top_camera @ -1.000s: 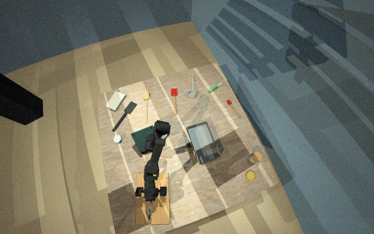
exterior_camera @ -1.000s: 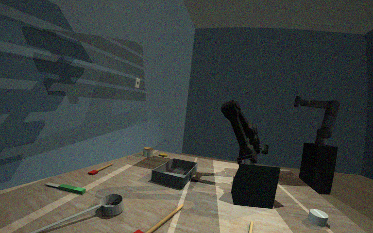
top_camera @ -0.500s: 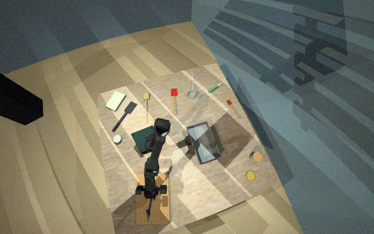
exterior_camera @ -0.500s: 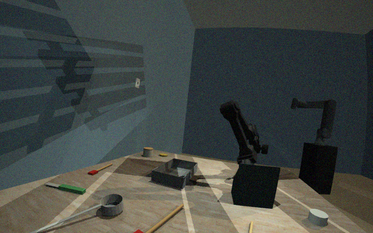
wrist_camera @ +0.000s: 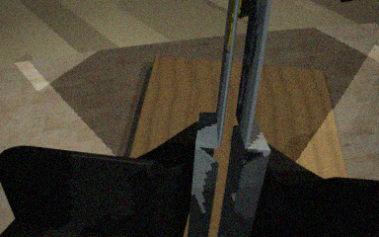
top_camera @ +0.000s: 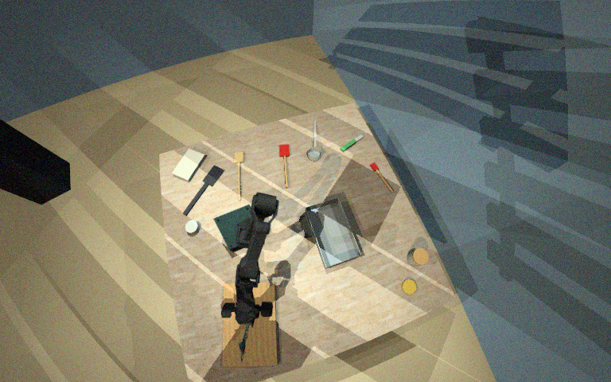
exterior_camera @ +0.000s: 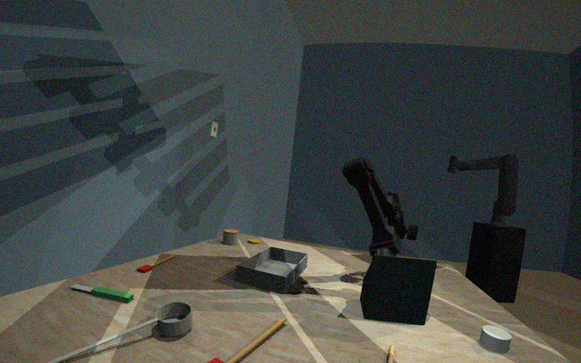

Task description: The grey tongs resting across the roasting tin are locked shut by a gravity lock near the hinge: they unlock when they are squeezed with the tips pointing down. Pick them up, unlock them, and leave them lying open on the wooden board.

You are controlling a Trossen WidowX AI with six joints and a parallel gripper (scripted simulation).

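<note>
Now: the wooden board 14 cm below my gripper tip, 3 cm behind it and 1 cm to the left of it. From my gripper tip the other things lie so: green-handled tool (91 cm ahead, 61 cm to the left, 14 cm below); roasting tin (50 cm ahead, 20 cm to the left, 12 cm below).
</note>
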